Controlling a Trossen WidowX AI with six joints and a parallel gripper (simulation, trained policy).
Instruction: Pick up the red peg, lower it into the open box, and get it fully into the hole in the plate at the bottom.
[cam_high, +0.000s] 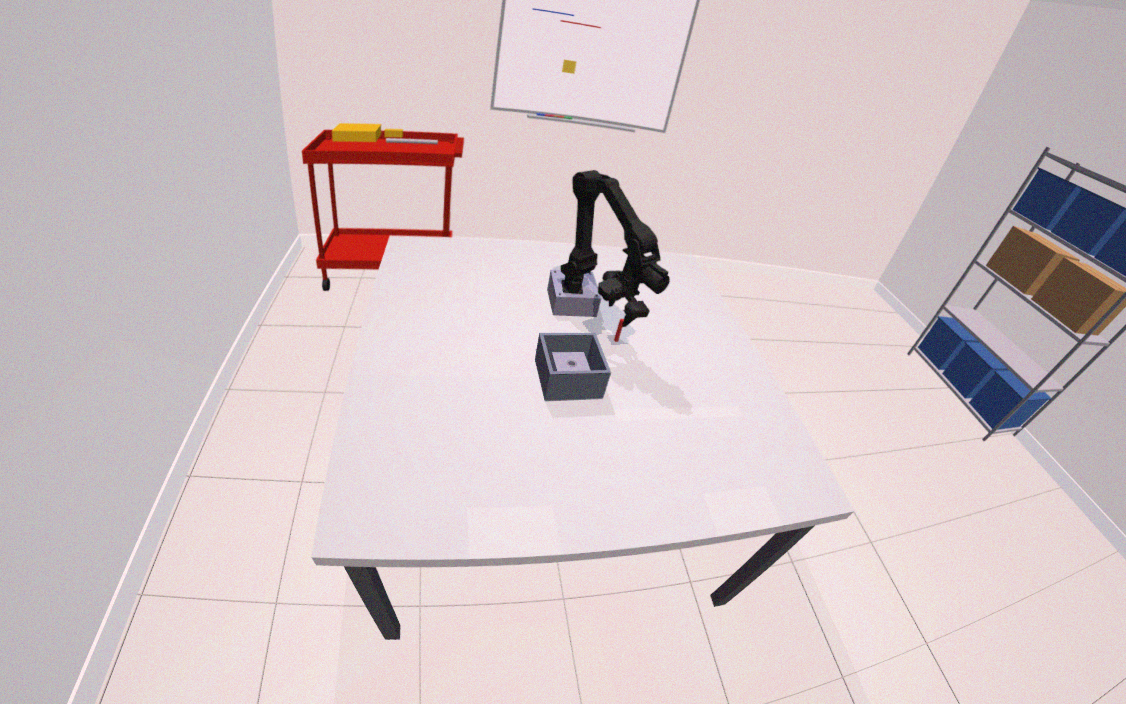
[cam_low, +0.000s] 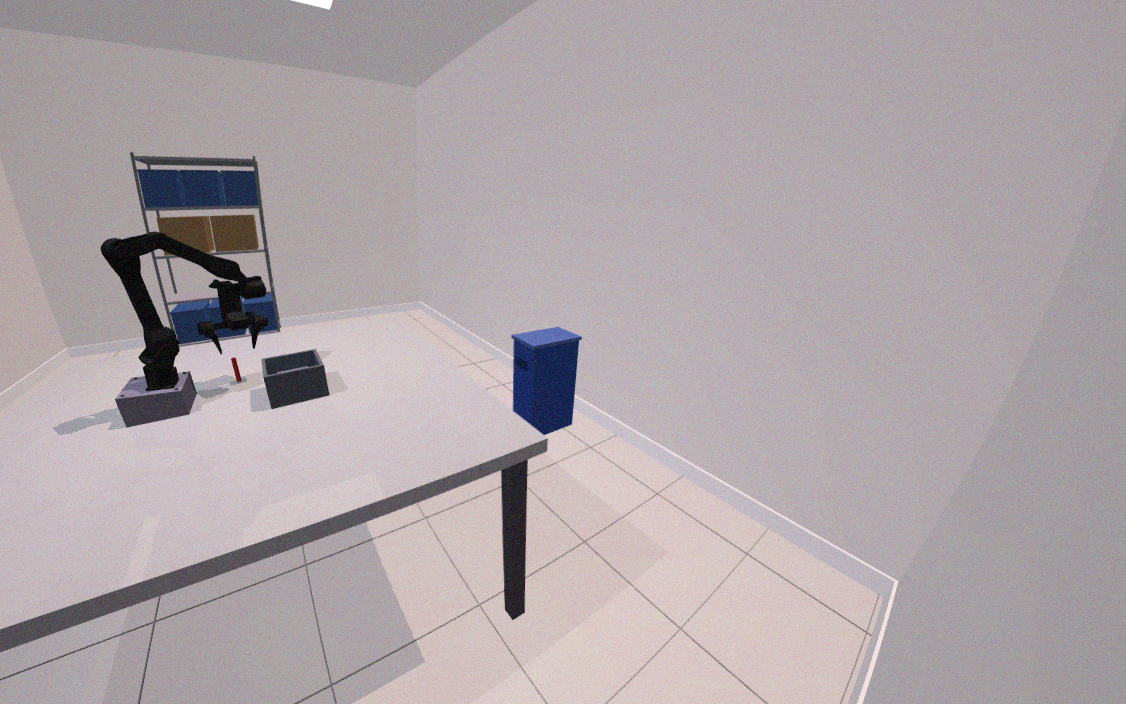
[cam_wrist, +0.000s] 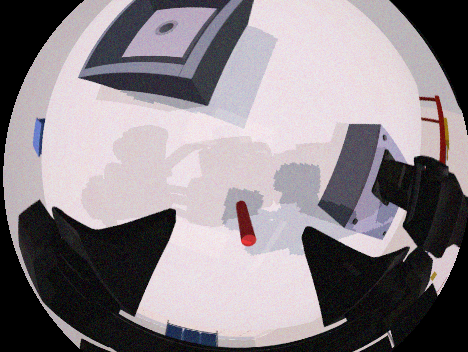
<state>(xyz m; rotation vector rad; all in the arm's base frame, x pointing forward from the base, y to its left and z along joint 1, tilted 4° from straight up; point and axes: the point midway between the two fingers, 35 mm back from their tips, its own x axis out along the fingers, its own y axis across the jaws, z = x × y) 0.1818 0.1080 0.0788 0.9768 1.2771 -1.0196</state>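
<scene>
Now: gripper tip 2 cm past the red peg, 3 cm to the right of it and 7 cm above it. The rest, counted from my gripper tip: plate: 16 cm ahead, 15 cm to the right, 6 cm below; grey box: 16 cm ahead, 15 cm to the right, 8 cm below.
</scene>
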